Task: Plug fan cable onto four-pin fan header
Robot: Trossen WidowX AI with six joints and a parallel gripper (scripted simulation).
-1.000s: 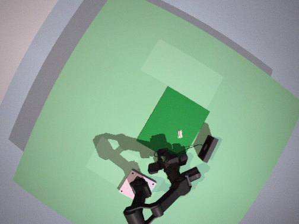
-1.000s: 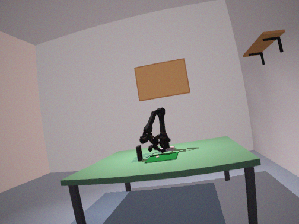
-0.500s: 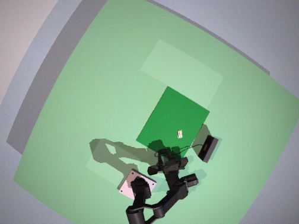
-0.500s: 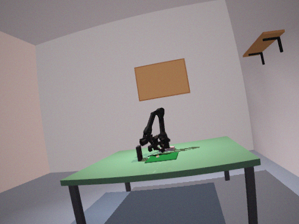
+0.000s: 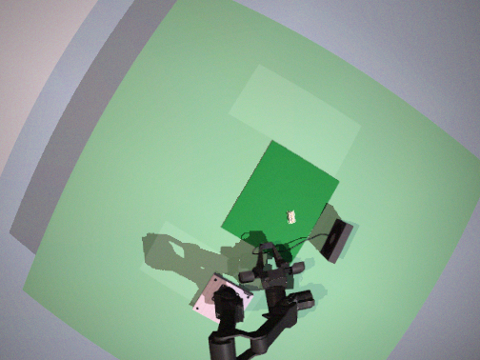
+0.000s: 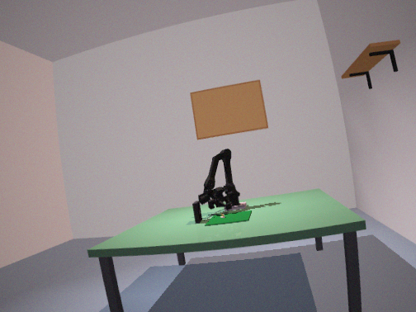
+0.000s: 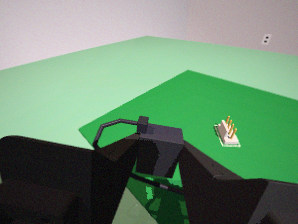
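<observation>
The four-pin header lies 100 mm ahead of my gripper tip, 60 mm below it and 20 mm to the right of it. Round my gripper tip: dark green board (120 mm ahead, 70 mm below, 20 mm to the left); dark grey fan plug (10 mm below); black fan (160 mm to the right, 120 mm ahead).
</observation>
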